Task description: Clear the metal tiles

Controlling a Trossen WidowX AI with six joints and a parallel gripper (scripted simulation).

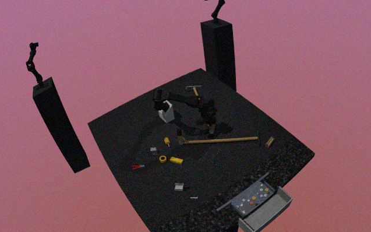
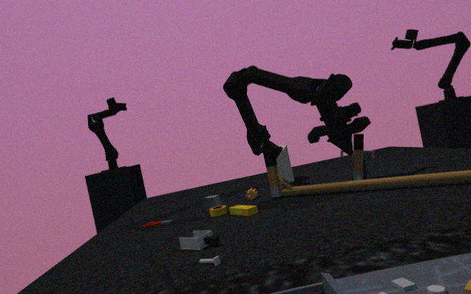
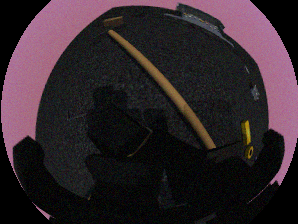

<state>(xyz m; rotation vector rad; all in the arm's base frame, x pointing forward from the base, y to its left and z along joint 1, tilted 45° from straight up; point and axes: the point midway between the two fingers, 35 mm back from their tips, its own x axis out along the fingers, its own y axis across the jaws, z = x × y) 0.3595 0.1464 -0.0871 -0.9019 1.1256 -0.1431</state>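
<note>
My gripper tip is now 10 cm short of the long scraper, 3 cm above it and 1 cm to the right of it. Round my gripper tip: yellow tape ring 41 cm to the right, 8 cm below; yellow block 34 cm to the right, 8 cm below, 8 cm ahead; yellow-handled screwdriver 31 cm to the right, 12 cm behind, 7 cm below.
</note>
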